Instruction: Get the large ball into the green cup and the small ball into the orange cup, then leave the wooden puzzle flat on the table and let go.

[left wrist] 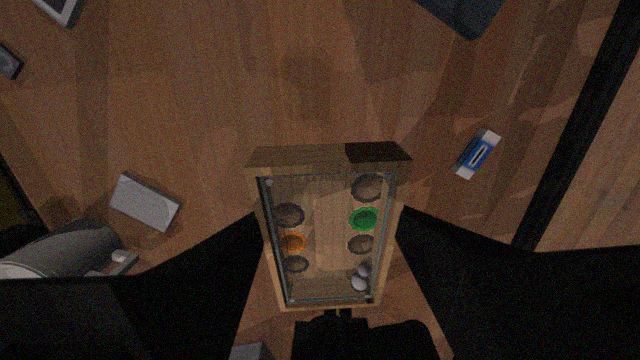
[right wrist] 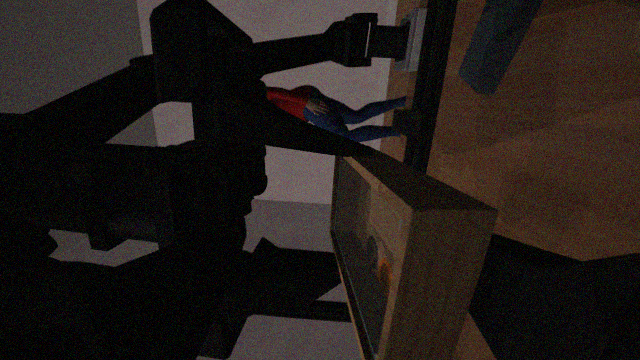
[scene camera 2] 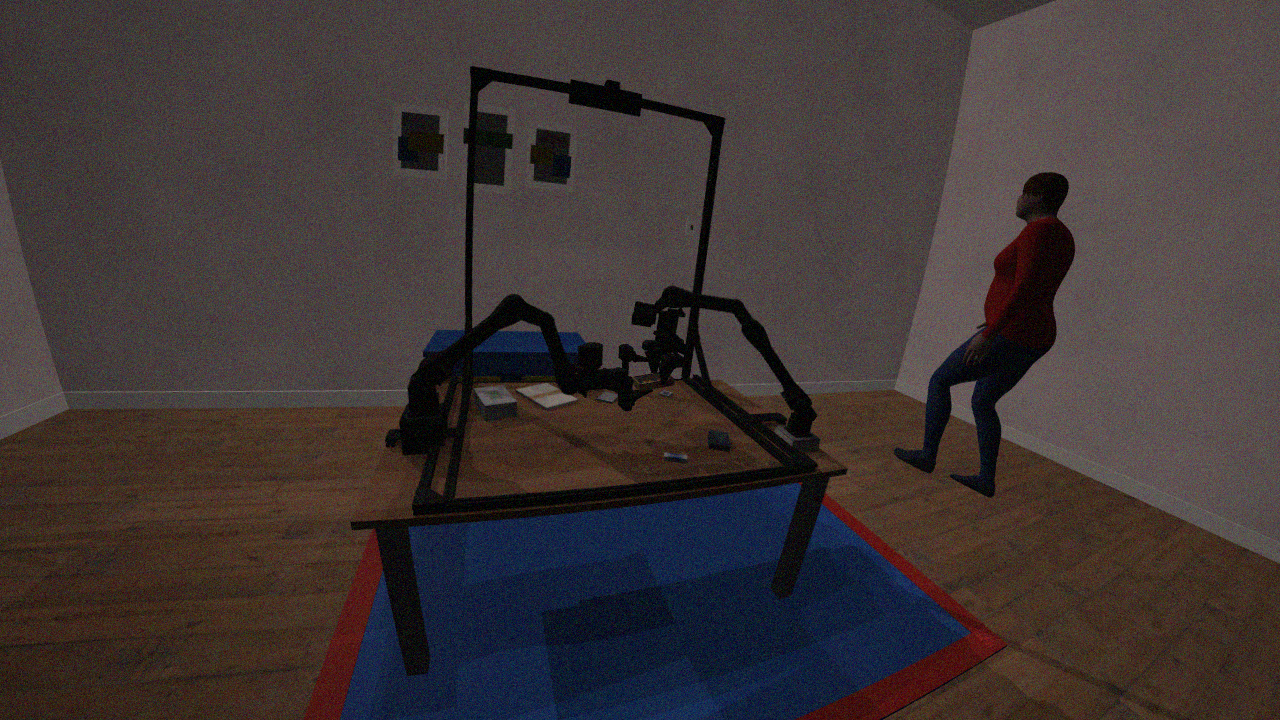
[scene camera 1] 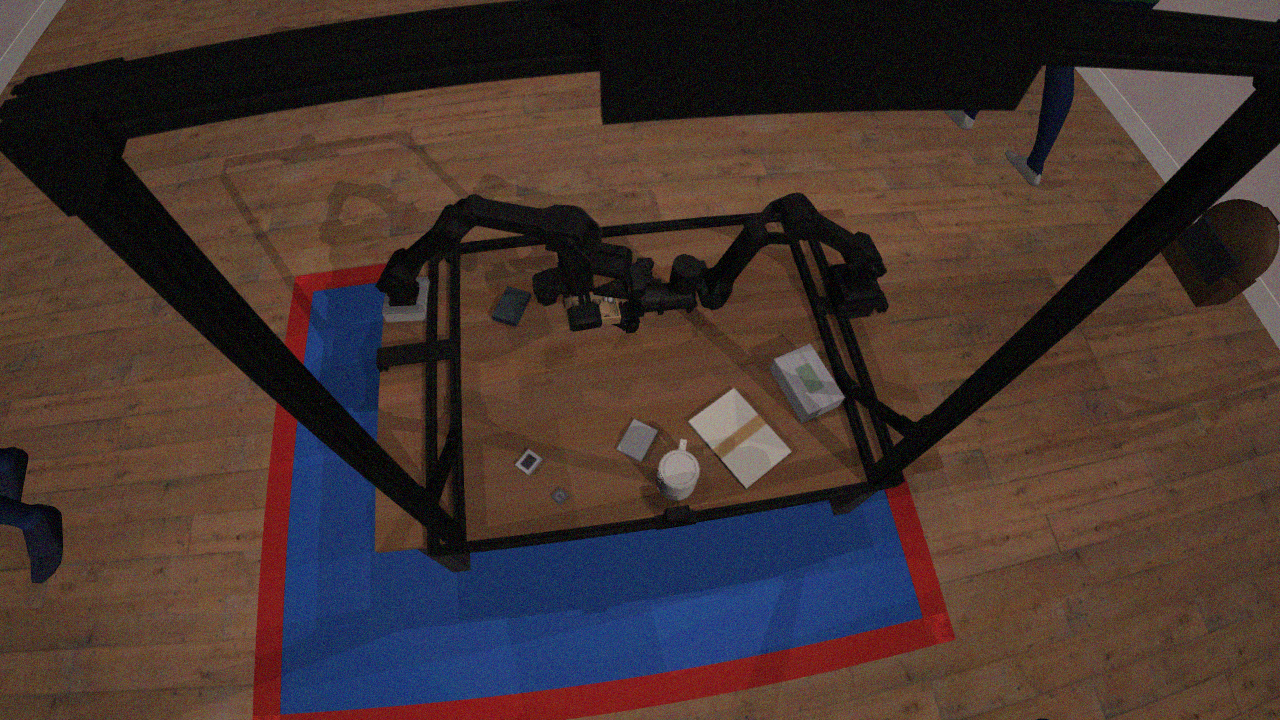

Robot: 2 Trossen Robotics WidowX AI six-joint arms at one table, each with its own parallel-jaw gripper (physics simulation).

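Places are measured from the left arm's base along level axes (x left, y ahead, z down), in metres.
Pixels of known places: left gripper, fingertip midpoint: (left wrist: 327, 213) (right wrist: 364, 212) (scene camera 2: 658, 380); right gripper, fingertip midpoint: (left wrist: 333, 264) (right wrist: 336, 224) (scene camera 2: 653, 375) (scene camera 1: 591, 303); left arm's base at its link origin: (right wrist: 403, 43) (scene camera 2: 798, 432) (scene camera 1: 404, 294); right arm's base at its link origin: (scene camera 2: 423, 411) (scene camera 1: 857, 279).
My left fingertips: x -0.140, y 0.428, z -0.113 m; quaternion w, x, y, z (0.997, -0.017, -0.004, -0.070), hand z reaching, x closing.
Ahead of a thing's pixels: the offset from my left fingertips to its top centre. "*": to the spot under its first point.
My left gripper (scene camera 1: 605, 315) (scene camera 2: 662, 367) (left wrist: 327, 213) is shut on the wooden puzzle @(dx +0.003, dy +0.019, dz -0.019 m) (scene camera 1: 609, 307) (scene camera 2: 647, 380) (left wrist: 326, 157) (right wrist: 436, 257), a glass-topped box held a little above the table at its far side. In the left wrist view the green cup @(* dx +0.016, dy -0.005, dz -0.011 m) (left wrist: 363, 218) is empty on the right side and the orange cup @(* dx -0.017, dy +0.013, dz -0.009 m) (left wrist: 293, 241) (right wrist: 384, 269) is empty on the left. The large ball @(dx +0.031, dy +0.059, dz +0.002 m) (left wrist: 358, 283) and the small ball @(dx +0.032, dy +0.048, dz +0.004 m) (left wrist: 364, 268) lie together in the near right corner. My right gripper (scene camera 1: 639, 289) (scene camera 2: 626, 392) is open and empty beside the puzzle's end.
On the table are a dark blue box @(dx +0.114, dy -0.173, dz +0.136 m) (scene camera 1: 512, 305) (left wrist: 461, 16), a white mug @(* dx -0.332, dy +0.173, dz +0.070 m) (scene camera 1: 677, 472), an open booklet @(dx -0.235, dy +0.322, dz +0.145 m) (scene camera 1: 740, 436), a grey box @(dx -0.124, dy +0.485, dz +0.105 m) (scene camera 1: 807, 382), a grey card @(dx -0.231, dy +0.104, dz +0.148 m) (scene camera 1: 637, 439) and a blue-white block @(dx +0.197, dy -0.011, dz +0.142 m) (left wrist: 476, 154). A black frame (scene camera 1: 452, 400) rims the table. A person (scene camera 2: 966, 400) is at the room's side.
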